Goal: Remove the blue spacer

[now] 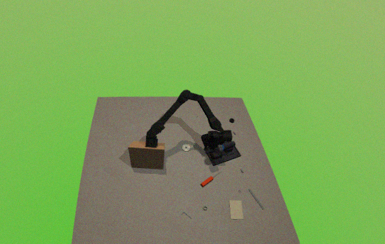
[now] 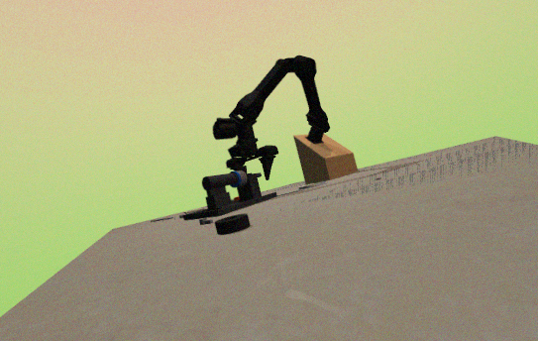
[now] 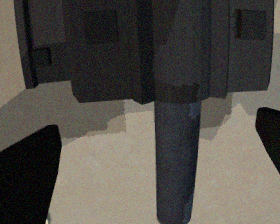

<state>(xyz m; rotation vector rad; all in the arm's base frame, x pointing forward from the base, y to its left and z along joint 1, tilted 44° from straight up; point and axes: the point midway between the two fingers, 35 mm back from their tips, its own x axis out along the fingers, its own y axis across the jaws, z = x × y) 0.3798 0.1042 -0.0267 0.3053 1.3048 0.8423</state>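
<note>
Right now my gripper tip is 5 cm short of the dark shaft, 2 cm to the right of it and 2 cm below it. Round my gripper tip: black disc: 25 cm ahead, 36 cm to the left, 5 cm below; then beige card: 14 cm ahead, 38 cm to the right, 5 cm below; then red-handled screwdriver: 1 cm ahead, 16 cm to the right, 5 cm below.
</note>
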